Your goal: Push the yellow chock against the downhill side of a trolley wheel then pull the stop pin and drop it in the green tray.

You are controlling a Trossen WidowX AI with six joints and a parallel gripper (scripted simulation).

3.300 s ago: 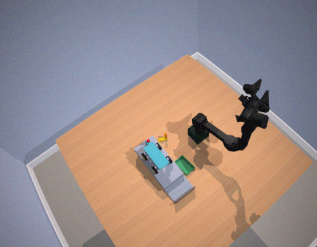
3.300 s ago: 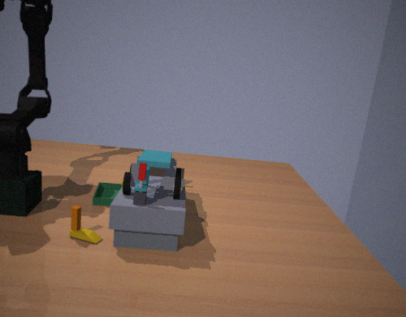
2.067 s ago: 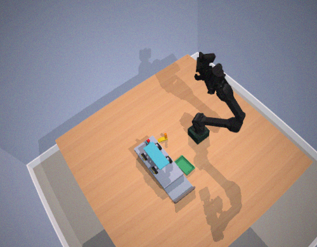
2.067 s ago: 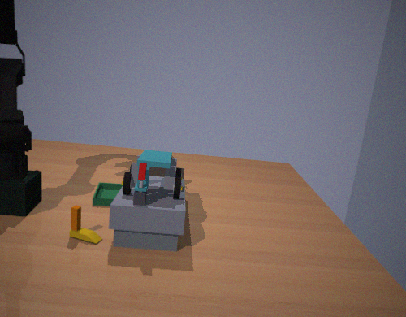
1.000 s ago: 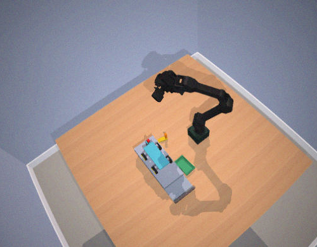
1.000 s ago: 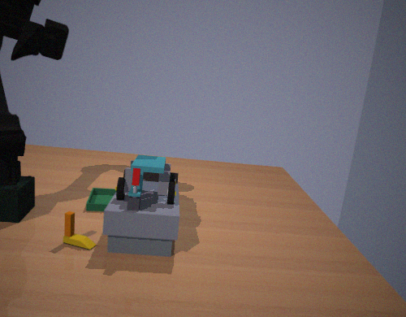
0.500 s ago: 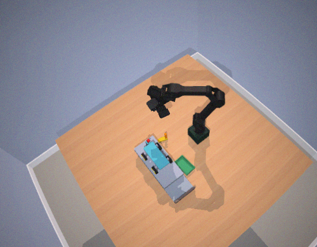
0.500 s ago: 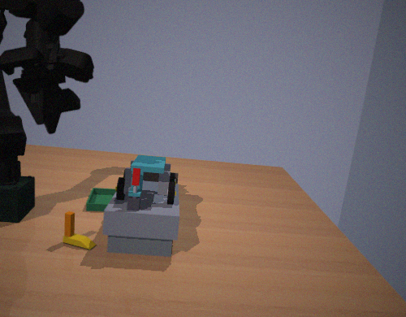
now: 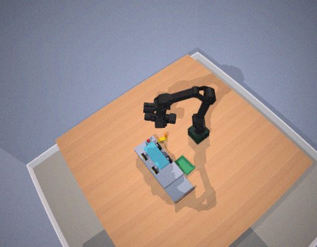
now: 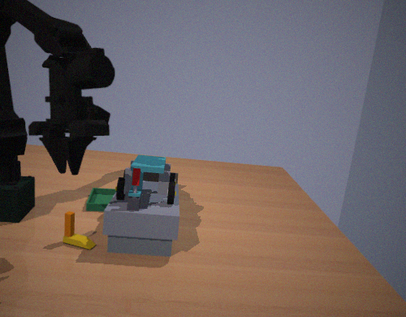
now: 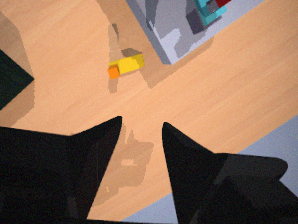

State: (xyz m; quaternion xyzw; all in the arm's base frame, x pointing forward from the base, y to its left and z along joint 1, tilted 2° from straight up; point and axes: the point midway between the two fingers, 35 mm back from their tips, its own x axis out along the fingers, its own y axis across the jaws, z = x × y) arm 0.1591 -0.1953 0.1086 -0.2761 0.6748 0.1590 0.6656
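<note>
My gripper tip is now 2 cm short of the yellow chock, 3 cm to the right of it and 14 cm above it. Round my gripper tip: red-headed stop pin: 13 cm ahead, 2 cm to the left, 3 cm below; trolley: 17 cm ahead, 12 cm to the left, 5 cm below; grey ramp: 17 cm ahead, 13 cm to the left, 11 cm below.
</note>
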